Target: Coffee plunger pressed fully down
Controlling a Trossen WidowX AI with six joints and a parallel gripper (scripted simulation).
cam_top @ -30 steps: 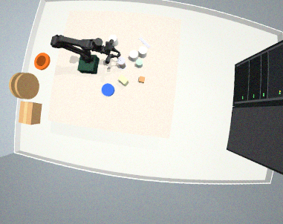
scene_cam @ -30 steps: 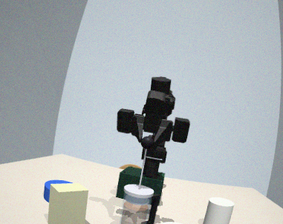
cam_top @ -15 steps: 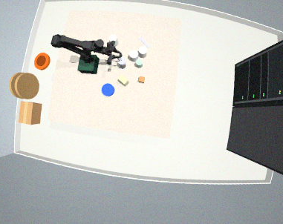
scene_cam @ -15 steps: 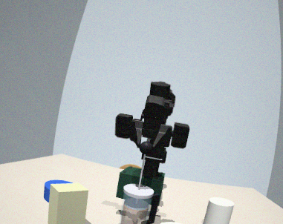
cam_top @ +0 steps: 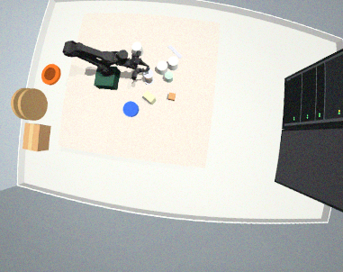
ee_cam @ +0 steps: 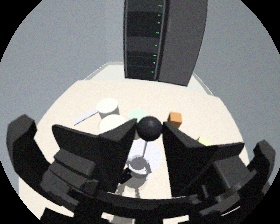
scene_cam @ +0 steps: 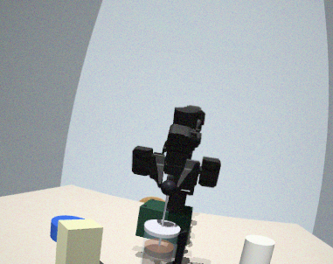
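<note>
The coffee press lies 30 mm behind my gripper tip, 10 mm to the left of it and 110 mm below it. Round my gripper tip: pale green cup: 130 mm ahead, 30 mm to the left, 180 mm below; then orange cube: 170 mm ahead, 130 mm to the right, 200 mm below; then yellow block: 10 mm ahead, 160 mm to the right, 170 mm below.
</note>
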